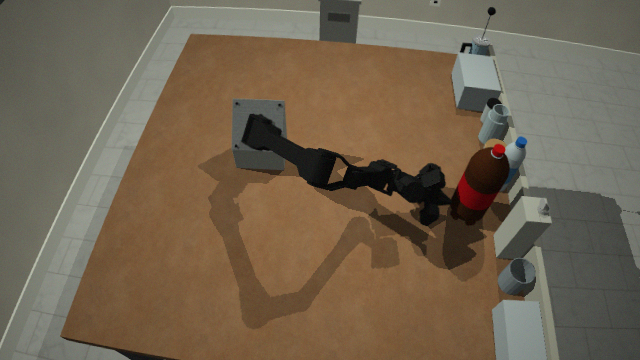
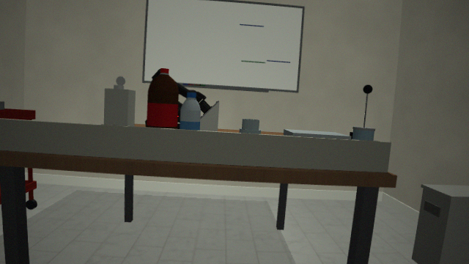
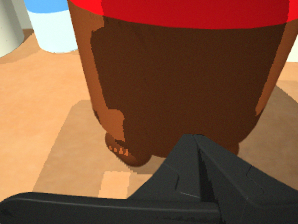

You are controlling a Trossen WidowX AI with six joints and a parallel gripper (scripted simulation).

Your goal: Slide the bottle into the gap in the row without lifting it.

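Right now my hand is 9 cm below the cola bottle, 9 cm short of it and 1 cm to the right of it. From my hand the other things lie so: grey cup 22 cm ahead, 21 cm to the right, 4 cm below; then blue-capped water bottle 20 cm ahead, 13 cm to the left, 5 cm above; then cork-lidded jar 22 cm to the left, 19 cm ahead, 2 cm below.
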